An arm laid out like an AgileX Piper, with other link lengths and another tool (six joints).
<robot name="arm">
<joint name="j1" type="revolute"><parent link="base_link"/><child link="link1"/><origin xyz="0 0 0.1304"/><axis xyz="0 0 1"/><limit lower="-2.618" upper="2.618"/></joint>
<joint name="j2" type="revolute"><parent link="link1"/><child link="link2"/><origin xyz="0 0 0" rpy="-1.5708 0 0"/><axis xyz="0 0 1"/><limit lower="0" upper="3.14"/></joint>
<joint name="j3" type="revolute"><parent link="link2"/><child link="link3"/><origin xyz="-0.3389 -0.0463 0"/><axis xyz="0 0 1"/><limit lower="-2.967" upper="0"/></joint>
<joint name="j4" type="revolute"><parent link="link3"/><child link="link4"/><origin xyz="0.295 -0.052 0" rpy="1.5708 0 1.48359"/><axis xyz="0 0 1"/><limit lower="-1.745" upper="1.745"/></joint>
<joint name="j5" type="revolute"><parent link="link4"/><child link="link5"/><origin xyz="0 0 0" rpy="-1.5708 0 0"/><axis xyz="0 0 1"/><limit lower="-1.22" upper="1.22"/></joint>
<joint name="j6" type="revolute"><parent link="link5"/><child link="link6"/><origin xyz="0 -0.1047 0" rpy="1.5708 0 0"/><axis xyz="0 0 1"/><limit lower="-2.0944" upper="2.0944"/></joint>
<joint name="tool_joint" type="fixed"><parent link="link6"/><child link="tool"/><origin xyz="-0.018 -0.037 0.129" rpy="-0.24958 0 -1.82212"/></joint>
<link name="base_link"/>
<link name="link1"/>
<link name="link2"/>
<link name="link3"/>
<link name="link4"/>
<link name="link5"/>
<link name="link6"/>
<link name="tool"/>
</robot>
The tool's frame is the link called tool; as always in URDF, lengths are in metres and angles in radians.
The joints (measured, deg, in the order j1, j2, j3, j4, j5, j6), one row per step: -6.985, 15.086, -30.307, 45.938, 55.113, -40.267; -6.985, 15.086, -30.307, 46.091, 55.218, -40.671; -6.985, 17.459, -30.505, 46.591, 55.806, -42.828; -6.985, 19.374, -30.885, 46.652, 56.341, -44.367; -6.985, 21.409, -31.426, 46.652, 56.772, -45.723; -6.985, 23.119, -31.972, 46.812, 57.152, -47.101; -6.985, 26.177, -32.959, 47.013, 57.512, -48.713; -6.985, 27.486, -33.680, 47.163, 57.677, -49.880; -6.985, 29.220, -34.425, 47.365, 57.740, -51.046; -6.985, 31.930, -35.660, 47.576, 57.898, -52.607
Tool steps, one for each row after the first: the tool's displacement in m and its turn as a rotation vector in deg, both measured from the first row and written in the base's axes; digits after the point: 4 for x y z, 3 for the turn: -0.0002, 0.0007, 0.0002, -0.197, -0.143, 0.260; 0.0064, 0.0030, -0.0041, -1.249, 1.291, 1.589; 0.0114, 0.0042, -0.0068, -2.256, 2.400, 2.561; 0.0170, 0.0050, -0.0087, -3.140, 3.486, 3.410; 0.0216, 0.0061, -0.0092, -3.908, 4.166, 4.293; 0.0306, 0.0068, -0.0103, -4.640, 5.586, 5.326; 0.0346, 0.0074, -0.0081, -5.292, 5.643, 5.979; 0.0404, 0.0078, -0.0069, -5.808, 6.013, 6.596; 0.0495, 0.0081, -0.0052, -6.513, 6.706, 7.488
